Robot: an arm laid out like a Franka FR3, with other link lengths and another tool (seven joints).
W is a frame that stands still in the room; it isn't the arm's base.
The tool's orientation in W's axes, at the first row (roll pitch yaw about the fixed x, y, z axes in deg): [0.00 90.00 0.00]
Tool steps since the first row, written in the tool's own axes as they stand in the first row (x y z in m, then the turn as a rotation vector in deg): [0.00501 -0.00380 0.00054 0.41 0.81 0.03]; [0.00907 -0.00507 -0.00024 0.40 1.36 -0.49]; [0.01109 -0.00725 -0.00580 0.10 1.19 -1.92]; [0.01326 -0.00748 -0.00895 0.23 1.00 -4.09]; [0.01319 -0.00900 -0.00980 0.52 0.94 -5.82]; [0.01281 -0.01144 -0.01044 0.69 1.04 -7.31]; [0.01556 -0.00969 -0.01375 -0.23 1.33 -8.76]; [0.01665 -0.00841 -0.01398 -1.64 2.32 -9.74]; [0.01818 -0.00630 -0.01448 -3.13 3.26 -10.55]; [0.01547 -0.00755 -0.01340 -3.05 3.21 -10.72]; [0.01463 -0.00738 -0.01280 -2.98 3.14 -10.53]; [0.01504 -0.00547 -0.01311 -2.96 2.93 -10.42]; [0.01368 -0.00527 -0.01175 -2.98 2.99 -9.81]
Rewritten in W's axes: [0.00054 -0.00380 -0.00501 0.03 0.81 -0.41]; [-0.00024 -0.00507 -0.00907 -0.49 1.36 -0.40]; [-0.00580 -0.00725 -0.01109 -1.92 1.19 -0.10]; [-0.00895 -0.00748 -0.01326 -4.09 1.00 -0.23]; [-0.00980 -0.00900 -0.01319 -5.82 0.94 -0.52]; [-0.01044 -0.01144 -0.01281 -7.31 1.04 -0.69]; [-0.01375 -0.00969 -0.01556 -8.76 1.33 0.23]; [-0.01398 -0.00841 -0.01665 -9.74 2.32 1.64]; [-0.01448 -0.00630 -0.01818 -10.55 3.26 3.13]; [-0.01340 -0.00755 -0.01547 -10.72 3.21 3.05]; [-0.01280 -0.00738 -0.01463 -10.53 3.14 2.98]; [-0.01311 -0.00547 -0.01504 -10.42 2.93 2.96]; [-0.01175 -0.00527 -0.01368 -9.81 2.99 2.98]
